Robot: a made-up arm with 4 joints. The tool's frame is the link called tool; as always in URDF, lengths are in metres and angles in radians. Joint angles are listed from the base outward.
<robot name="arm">
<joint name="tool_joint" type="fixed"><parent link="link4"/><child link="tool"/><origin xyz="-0.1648 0.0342 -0.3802" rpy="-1.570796 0 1.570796"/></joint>
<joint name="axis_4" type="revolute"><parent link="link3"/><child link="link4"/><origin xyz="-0.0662 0.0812 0.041" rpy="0 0 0"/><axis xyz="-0.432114 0.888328 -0.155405"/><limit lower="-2.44" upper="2.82"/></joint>
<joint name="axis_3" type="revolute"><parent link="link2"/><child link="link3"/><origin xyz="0.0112 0.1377 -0.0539" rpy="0 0 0"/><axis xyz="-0.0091 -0.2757 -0.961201"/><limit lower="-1.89" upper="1.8"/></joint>
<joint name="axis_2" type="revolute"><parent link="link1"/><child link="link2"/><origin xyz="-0.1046 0.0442 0.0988" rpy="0 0 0"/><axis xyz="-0.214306 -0.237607 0.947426"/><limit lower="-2.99" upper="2.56"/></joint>
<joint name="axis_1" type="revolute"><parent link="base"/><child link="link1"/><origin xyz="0.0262 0.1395 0.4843" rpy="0 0 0"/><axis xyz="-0.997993 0.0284 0.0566"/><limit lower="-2.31" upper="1.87"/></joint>
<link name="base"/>
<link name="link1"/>
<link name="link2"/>
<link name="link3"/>
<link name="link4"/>
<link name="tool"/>
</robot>
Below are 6 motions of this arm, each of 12 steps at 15 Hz.
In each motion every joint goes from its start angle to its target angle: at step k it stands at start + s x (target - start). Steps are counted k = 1, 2, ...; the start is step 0. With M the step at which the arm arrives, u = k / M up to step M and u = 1 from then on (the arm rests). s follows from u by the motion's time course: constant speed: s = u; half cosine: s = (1 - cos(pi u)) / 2; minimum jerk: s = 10 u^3 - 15 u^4 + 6 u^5.
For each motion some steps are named. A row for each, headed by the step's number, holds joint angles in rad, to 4 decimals.
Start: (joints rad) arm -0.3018 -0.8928 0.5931 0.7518
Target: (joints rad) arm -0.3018 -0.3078 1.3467 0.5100
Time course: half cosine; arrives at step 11
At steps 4, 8, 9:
4: -0.3018 -0.7218 0.8134 0.6811
8: -0.3018 -0.4088 1.2167 0.5517
9: -0.3018 -0.3542 1.2869 0.5292

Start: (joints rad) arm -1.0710 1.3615 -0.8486 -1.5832
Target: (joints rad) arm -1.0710 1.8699 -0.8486 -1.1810
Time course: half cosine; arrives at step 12
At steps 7, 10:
7: -1.0710 1.6815 -0.8486 -1.3301
10: -1.0710 1.8358 -0.8486 -1.2079

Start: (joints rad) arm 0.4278 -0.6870 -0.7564 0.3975
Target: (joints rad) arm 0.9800 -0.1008 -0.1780 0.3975
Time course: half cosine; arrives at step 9
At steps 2, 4, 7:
2: 0.4924 -0.6184 -0.6887 0.3975
4: 0.6560 -0.4448 -0.5174 0.3975
7: 0.9154 -0.1694 -0.2457 0.3975

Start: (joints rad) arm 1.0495 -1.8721 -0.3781 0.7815
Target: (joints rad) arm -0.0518 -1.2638 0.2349 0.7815
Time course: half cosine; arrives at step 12
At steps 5, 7, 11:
5: 0.6414 -1.6467 -0.1509 0.7815
7: 0.3563 -1.4892 0.0077 0.7815
11: -0.0330 -1.2742 0.2245 0.7815

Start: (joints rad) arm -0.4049 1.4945 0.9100 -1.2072
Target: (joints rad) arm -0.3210 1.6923 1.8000 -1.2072
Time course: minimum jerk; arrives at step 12
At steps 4, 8, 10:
4: -0.3873 1.5360 1.0968 -1.2072
8: -0.3386 1.6508 1.6132 -1.2072
10: -0.3240 1.6853 1.7684 -1.2072

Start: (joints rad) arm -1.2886 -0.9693 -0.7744 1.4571
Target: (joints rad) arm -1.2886 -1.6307 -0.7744 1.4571
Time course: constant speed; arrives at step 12
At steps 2, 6, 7, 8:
2: -1.2886 -1.0795 -0.7744 1.4571
6: -1.2886 -1.3000 -0.7744 1.4571
7: -1.2886 -1.3551 -0.7744 1.4571
8: -1.2886 -1.4102 -0.7744 1.4571

